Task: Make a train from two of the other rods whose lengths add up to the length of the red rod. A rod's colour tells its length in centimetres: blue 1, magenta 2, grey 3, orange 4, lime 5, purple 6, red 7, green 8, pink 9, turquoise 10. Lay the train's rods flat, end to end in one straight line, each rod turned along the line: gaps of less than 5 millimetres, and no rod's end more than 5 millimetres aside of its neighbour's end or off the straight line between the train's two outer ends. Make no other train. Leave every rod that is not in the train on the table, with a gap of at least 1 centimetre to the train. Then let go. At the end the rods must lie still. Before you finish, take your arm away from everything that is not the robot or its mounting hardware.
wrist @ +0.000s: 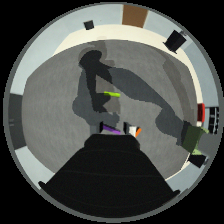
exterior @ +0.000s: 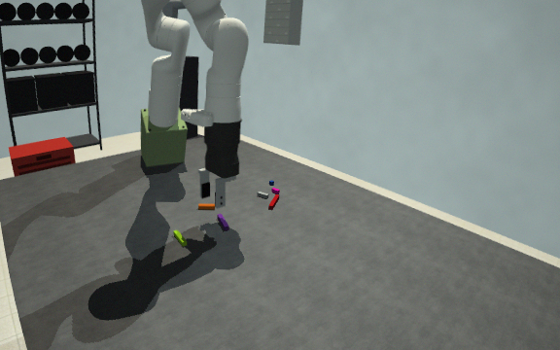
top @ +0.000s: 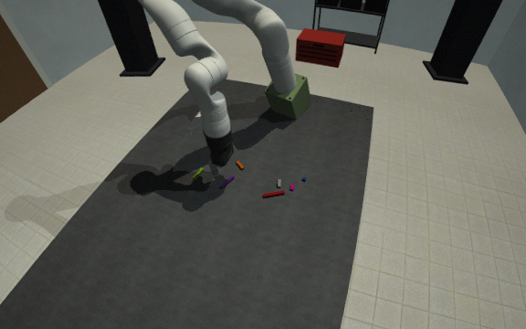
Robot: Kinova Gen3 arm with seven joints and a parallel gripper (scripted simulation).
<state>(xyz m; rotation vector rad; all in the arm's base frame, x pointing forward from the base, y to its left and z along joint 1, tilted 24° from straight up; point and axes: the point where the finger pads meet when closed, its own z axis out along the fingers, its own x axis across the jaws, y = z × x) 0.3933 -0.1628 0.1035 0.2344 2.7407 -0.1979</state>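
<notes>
Right now my hand is 25 cm to the right of the magenta rod and 7 cm above it. From my hand the other things lie so: lime rod (9 cm to the right, 7 cm below, 1 cm behind); then purple rod (7 cm below, 2 cm to the left, 1 cm ahead); then orange rod (7 cm below, 7 cm behind, 5 cm to the left).
</notes>
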